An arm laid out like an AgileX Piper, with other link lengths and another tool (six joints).
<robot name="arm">
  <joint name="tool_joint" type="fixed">
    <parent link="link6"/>
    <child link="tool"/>
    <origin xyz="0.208 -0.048 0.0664" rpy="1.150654 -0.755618 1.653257"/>
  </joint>
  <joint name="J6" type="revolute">
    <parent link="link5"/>
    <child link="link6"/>
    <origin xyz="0.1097 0 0.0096"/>
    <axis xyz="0.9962 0 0.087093"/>
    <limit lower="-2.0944" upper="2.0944"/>
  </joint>
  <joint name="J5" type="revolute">
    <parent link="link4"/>
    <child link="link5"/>
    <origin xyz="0 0 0"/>
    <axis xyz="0 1 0"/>
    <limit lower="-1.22" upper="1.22"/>
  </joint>
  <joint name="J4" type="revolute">
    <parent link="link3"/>
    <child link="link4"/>
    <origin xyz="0.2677 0 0.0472"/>
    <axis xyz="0.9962 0 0.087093"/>
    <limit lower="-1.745" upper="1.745"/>
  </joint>
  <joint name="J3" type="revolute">
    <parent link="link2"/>
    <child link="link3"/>
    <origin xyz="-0.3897 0 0.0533"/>
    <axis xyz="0 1 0"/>
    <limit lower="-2.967" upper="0"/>
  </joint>
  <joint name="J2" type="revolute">
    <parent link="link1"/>
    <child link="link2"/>
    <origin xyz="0 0 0"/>
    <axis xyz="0 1 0"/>
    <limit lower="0" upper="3.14"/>
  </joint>
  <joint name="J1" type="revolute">
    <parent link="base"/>
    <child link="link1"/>
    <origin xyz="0 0 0.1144"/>
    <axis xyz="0 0 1"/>
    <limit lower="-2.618" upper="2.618"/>
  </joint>
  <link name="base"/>
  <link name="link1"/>
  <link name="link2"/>
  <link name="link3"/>
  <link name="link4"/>
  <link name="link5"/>
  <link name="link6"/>
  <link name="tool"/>
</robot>
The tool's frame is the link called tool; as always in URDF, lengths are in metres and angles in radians.
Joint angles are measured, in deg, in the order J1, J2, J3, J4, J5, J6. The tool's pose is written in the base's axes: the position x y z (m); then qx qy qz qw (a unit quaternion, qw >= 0). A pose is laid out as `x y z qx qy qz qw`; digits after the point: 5 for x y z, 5 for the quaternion.
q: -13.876, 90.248, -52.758, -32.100, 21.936, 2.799
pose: 0.50597 -0.21177 0.17476 0.77593 0.41028 0.23618 0.41693
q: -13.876, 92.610, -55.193, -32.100, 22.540, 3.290
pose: 0.51900 -0.21737 0.17083 0.77959 0.40656 0.23253 0.41579
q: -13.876, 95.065, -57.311, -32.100, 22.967, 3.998
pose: 0.53078 -0.22237 0.16322 0.78467 0.40234 0.22819 0.41273
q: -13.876, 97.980, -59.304, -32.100, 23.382, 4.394
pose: 0.54220 -0.22688 0.14930 0.79002 0.40221 0.22005 0.40702
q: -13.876, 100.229, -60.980, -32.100, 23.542, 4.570
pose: 0.55235 -0.23007 0.13961 0.79273 0.40262 0.21564 0.40371
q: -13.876, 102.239, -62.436, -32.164, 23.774, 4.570
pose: 0.56071 -0.23288 0.12999 0.79458 0.40471 0.21037 0.40074
